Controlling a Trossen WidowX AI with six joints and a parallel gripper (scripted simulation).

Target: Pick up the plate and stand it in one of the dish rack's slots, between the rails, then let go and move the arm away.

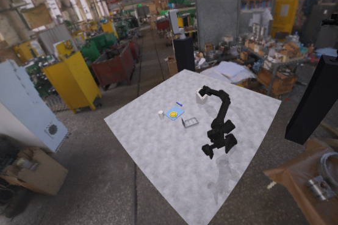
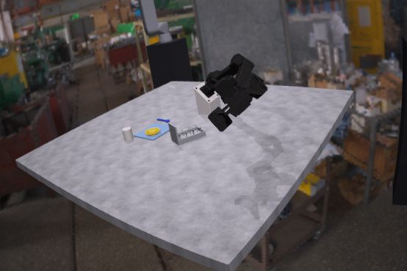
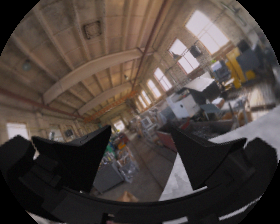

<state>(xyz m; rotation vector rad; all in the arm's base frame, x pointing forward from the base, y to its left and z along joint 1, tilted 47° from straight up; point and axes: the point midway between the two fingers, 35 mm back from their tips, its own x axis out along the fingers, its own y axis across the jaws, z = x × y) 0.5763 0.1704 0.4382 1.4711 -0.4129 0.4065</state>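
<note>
Now: the yellow plate 570 mm to the right of my gripper tip, 290 mm behind it and 250 mm below it. The rest, counted from my gripper tip: dish rack: 380 mm to the right, 300 mm behind, 250 mm below; light blue mat: 590 mm to the right, 330 mm behind, 270 mm below; white cup: 670 mm to the right, 250 mm below, 230 mm behind.
</note>
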